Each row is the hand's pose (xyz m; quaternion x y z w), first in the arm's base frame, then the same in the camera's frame.
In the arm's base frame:
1: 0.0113 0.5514 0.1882 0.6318 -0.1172 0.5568 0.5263
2: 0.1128 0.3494 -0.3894 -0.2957 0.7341 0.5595 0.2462
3: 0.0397 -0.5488 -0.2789 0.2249 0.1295 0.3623 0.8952
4: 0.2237 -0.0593 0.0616 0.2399 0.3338 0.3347 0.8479
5: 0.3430 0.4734 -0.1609 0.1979 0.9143 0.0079 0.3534
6: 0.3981 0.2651 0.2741 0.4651 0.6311 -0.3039 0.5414
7: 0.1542 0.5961 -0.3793 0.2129 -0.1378 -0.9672 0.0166
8: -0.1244 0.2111 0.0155 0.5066 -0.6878 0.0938 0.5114
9: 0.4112 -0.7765 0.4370 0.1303 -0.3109 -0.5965 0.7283
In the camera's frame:
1: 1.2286 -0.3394 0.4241 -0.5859 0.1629 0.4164 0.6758
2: 1.1036 -0.4163 1.0268 -0.4213 0.5669 -0.6871 0.1704
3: 0.3534 0.0868 1.1182 -0.8765 -0.0649 -0.0560 0.4738
4: 0.8689 0.0935 0.7666 -0.7953 -0.0303 -0.2281 0.5608
5: 1.3528 -0.2230 0.8813 -0.1609 0.0139 -0.7578 0.6322
6: 1.2418 0.1284 0.5653 -0.1749 -0.4277 -0.4815 0.7447
7: 1.3246 -0.5214 0.9738 0.4212 -0.9067 0.0171 0.0122
8: 0.8685 -0.3205 0.6086 -0.4713 -0.3336 0.7725 0.2643
9: 0.4331 0.7955 0.6779 -0.3964 -0.9087 0.1195 0.0532

